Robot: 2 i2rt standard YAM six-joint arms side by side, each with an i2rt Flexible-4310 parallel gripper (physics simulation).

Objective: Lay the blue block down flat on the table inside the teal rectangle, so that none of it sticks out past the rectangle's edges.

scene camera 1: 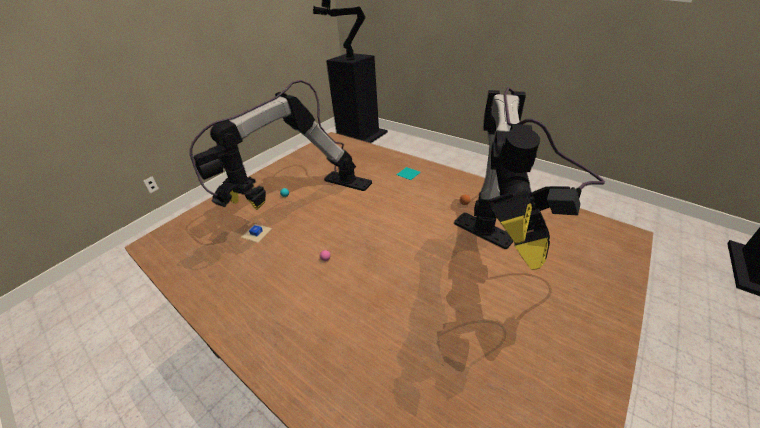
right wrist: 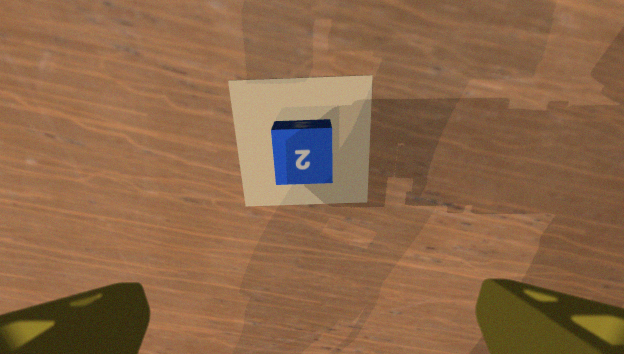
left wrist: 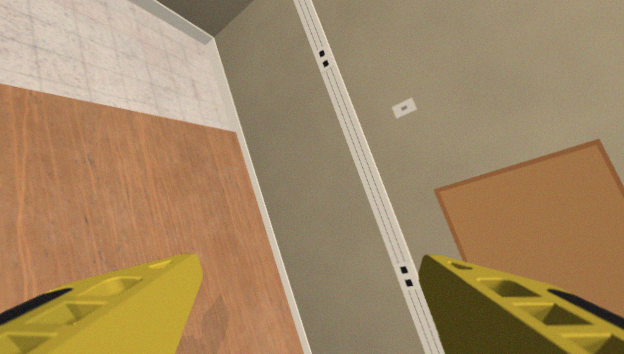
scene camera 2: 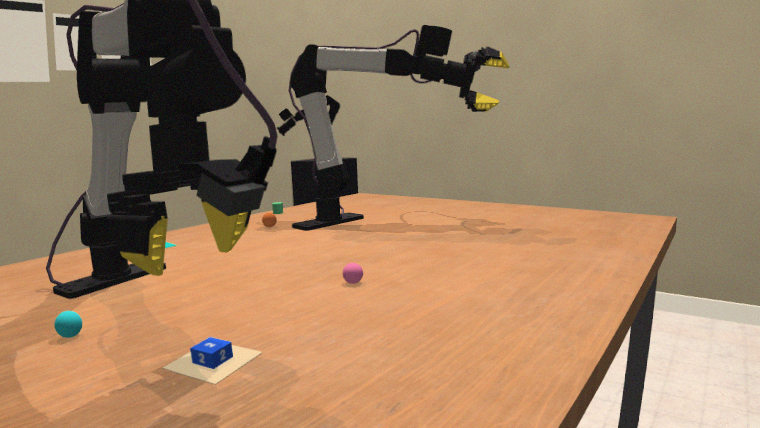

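Where they show: left gripper, fingertip midpoint: (scene camera 1: 528, 256) (left wrist: 310, 264) (scene camera 2: 503, 84); right gripper, fingertip midpoint: (scene camera 1: 247, 206) (right wrist: 312, 295) (scene camera 2: 193, 263); left arm's base, origin of the base link: (scene camera 1: 483, 231) (scene camera 2: 329, 222); right arm's base, origin of the base link: (scene camera 1: 347, 181) (scene camera 2: 112, 279).
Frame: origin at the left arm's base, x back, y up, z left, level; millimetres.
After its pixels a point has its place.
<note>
The blue block (scene camera 1: 255, 230) @[x -516, y 19, z -579 mm] (scene camera 2: 211, 352) @[x -530, y 19, z -595 mm] (right wrist: 303, 155) @[x -513, y 19, z -587 mm], marked 2, lies on a beige square (scene camera 1: 254, 238) @[x -533, y 1, z -566 mm] (scene camera 2: 241, 356) @[x -527, y 1, z -560 mm] (right wrist: 255, 100) @[x -529, y 1, z -554 mm]. The teal rectangle (scene camera 1: 408, 173) @[x 120, y 1, z -427 mm] (scene camera 2: 170, 245) @[x 97, y 1, z -399 mm] lies beyond the right arm's base, bare in scene camera 1 and mostly hidden in scene camera 2. My right gripper (scene camera 1: 246, 202) @[x -508, y 114, z -594 mm] (scene camera 2: 190, 262) @[x -508, y 114, z -594 mm] (right wrist: 312, 295) @[x -508, y 114, z -594 mm] is open and empty, pointing down above the table near the block. In the right wrist view the block shows ahead of the fingertips, roughly centred between them. My left gripper (scene camera 1: 527, 250) @[x -382, y 340, z 249 mm] (scene camera 2: 503, 84) @[x -382, y 340, z 249 mm] (left wrist: 310, 264) @[x -382, y 340, z 249 mm] is open and empty, raised high, far from the block.
A teal ball (scene camera 1: 284, 192) @[x -322, y 27, z -688 mm] (scene camera 2: 68, 324) @[x -332, y 23, z -702 mm] and a pink ball (scene camera 1: 324, 255) @[x -435, y 28, z -292 mm] (scene camera 2: 352, 273) @[x -439, y 21, z -311 mm] lie on either side of the beige square. An orange ball (scene camera 1: 464, 199) @[x 73, y 31, z -125 mm] (scene camera 2: 269, 219) @[x 70, y 24, z -140 mm] is by the left arm's base, with a green block (scene camera 2: 277, 207) @[x 242, y 20, z -3 mm] behind it.
</note>
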